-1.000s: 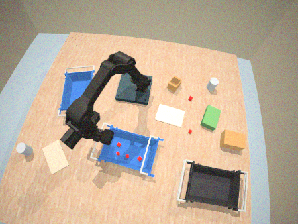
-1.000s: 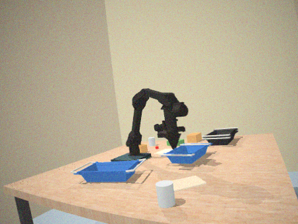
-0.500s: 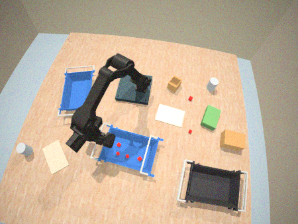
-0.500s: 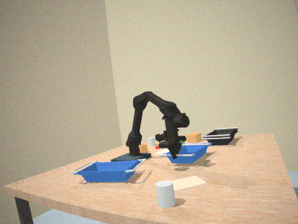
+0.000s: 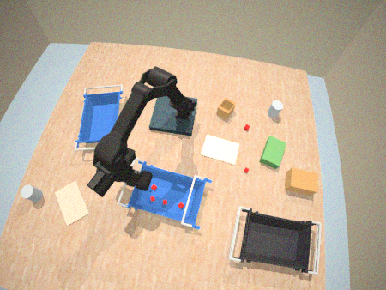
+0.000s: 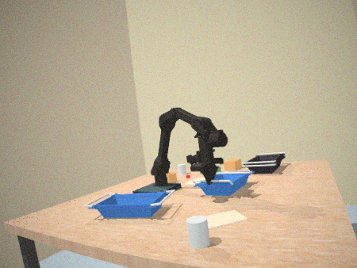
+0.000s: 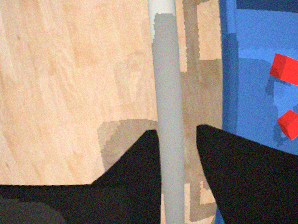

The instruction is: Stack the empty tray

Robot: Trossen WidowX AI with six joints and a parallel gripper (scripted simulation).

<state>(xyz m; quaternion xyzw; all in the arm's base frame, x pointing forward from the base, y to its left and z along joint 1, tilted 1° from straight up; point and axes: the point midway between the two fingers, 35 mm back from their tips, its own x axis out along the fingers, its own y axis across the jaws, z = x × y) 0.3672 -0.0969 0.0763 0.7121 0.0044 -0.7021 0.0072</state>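
The blue tray lies 25 cm to the right of my gripper tip, 23 cm behind it and 2 cm below it. Round my gripper tip: green block: 52 cm to the left, 30 cm behind, 4 cm below; small brown box: 45 cm behind, 27 cm to the left, 5 cm below; orange box: 66 cm to the left, 20 cm behind, 3 cm below.
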